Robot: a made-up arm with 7 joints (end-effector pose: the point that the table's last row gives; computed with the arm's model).
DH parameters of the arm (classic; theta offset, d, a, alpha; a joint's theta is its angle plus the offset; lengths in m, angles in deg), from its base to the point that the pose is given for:
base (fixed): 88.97 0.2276 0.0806 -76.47
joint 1: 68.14 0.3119 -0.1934 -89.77
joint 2: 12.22 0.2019 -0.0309 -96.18
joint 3: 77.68 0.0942 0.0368 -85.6
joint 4: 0 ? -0.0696 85.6
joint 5: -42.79 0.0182 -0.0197 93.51
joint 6: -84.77 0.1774 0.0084 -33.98
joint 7: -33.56 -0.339 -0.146 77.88
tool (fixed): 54.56 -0.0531 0 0
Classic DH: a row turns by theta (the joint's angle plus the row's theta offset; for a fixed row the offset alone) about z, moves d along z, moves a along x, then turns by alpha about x.
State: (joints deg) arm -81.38 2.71 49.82 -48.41 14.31 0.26 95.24
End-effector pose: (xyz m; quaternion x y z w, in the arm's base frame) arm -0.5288 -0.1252 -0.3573 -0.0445 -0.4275 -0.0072 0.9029
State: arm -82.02 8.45 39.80 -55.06 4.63 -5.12 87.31
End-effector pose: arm -0.5478 -0.2328 -0.3372 -0.1667 -0.4565 0.0573 0.8721
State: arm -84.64 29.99 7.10 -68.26 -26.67 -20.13 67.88
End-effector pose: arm -0.6065 -0.4135 -0.1297 -0.3306 -0.4513 0.2876 0.7773
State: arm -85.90 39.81 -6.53 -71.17 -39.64 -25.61 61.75
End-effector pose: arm -0.6169 -0.4150 -0.0404 -0.3058 -0.4135 0.3636 0.7767
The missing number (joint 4, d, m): 0.1646
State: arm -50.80 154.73 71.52 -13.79 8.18 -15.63 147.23
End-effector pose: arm -0.5673 -0.3525 -0.2209 -0.7009 -0.2823 -0.6293 0.1816
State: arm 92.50 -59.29 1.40 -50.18 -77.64 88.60 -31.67
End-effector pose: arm -0.1260 0.1955 0.3424 -0.6670 -0.4926 -0.5120 0.2243
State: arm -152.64 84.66 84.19 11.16 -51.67 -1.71 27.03
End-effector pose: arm -0.6968 0.4831 -0.0776 -0.8513 0.0403 -0.1380 0.5047
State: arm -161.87 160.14 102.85 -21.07 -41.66 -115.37 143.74
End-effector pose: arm -0.7469 0.3586 0.0672 -0.6952 0.0216 0.0271 0.7180
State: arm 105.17 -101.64 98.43 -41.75 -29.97 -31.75 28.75
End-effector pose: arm -0.2174 -0.0949 0.7384 -0.3499 -0.1889 0.6356 0.6617
